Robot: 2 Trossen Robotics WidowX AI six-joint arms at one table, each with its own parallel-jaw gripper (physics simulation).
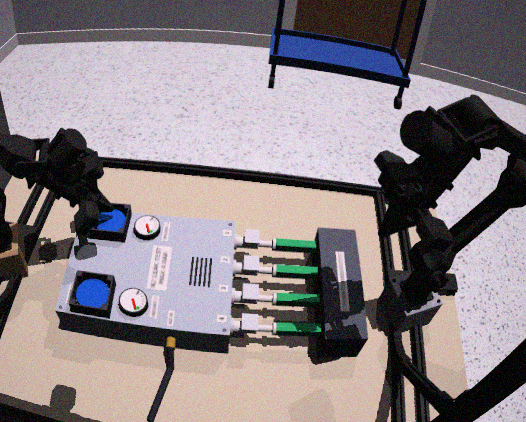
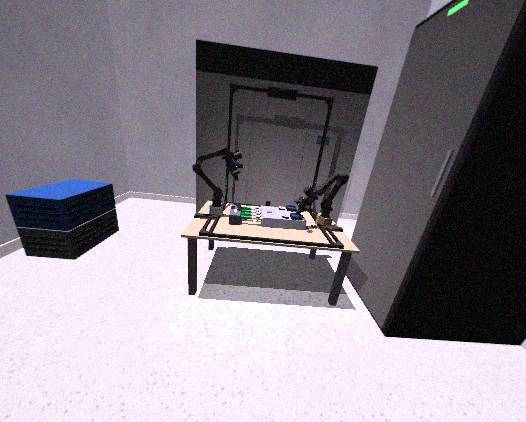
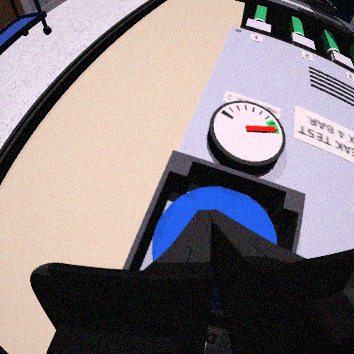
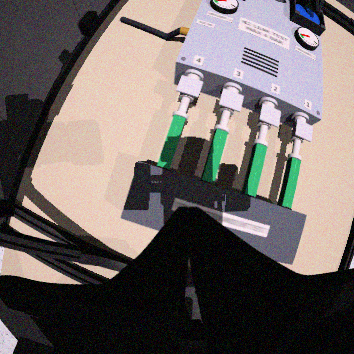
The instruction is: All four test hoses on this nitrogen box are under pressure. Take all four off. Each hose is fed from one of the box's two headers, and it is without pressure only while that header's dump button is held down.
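Places are measured from the left arm's base along level axes (x ahead, y left, z up), in centimetres.
Where they show: left gripper, between the fingertips: (image 1: 112, 209) (image 2: 296, 213) (image 3: 206, 218) (image 4: 315, 11); right gripper, between the fingertips: (image 1: 380, 236) (image 2: 237, 180) (image 4: 186, 216); left arm's base, origin of its link: (image 2: 324, 216); right arm's base, origin of its link: (image 1: 416, 291) (image 2: 216, 205).
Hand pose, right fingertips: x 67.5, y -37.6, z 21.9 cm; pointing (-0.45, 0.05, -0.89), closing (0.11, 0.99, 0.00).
Things, the pixels of their centre, and the offset from my right fingertips. "spot": a spot on its surface instead.
- far blue dump button, middle of its body: (image 3: 214, 248) (image 1: 111, 224) (image 4: 304, 16) dx -38.6, dy +34.8, dz -21.8 cm
- gauge, a spot on its surface: (image 3: 246, 133) (image 1: 144, 224) spot: dx -31.2, dy +31.7, dz -20.8 cm
- black supply hose, a spot on its surface: (image 1: 162, 387) spot: dx -37.9, dy -1.9, dz -28.9 cm
- brass fitting, a spot on its surface: (image 1: 171, 342) spot: dx -33.2, dy +5.7, dz -25.4 cm
The grey nitrogen box (image 1: 190, 247) (image 2: 282, 217) (image 4: 228, 38) lies on the table. Four green hoses (image 1: 296, 244) (image 1: 296, 270) (image 1: 296, 298) (image 1: 298, 327) (image 4: 172, 137) (image 4: 291, 180) run from its ports 1 to 3 and 4 into a dark block (image 1: 341, 301) (image 4: 242, 242). All are plugged in. My left gripper (image 1: 87, 234) (image 2: 303, 204) (image 3: 206, 218) is shut and empty, its tip over the far blue dump button (image 1: 115, 220) (image 3: 182, 211). The gauge (image 1: 147, 227) (image 3: 246, 133) beside it points at its green mark. The near button (image 1: 92, 294) is free. My right gripper (image 1: 387, 228) (image 2: 236, 164) (image 4: 186, 216) is shut and empty, high above the block's right side.
A black supply hose (image 1: 162, 387) with a brass fitting (image 1: 171, 342) enters the box's near side. A black rail frame (image 1: 261, 176) edges the table. A blue cart (image 1: 337, 54) stands behind. A blue crate (image 2: 81, 201) and a dark cabinet (image 2: 429, 167) stand on the floor.
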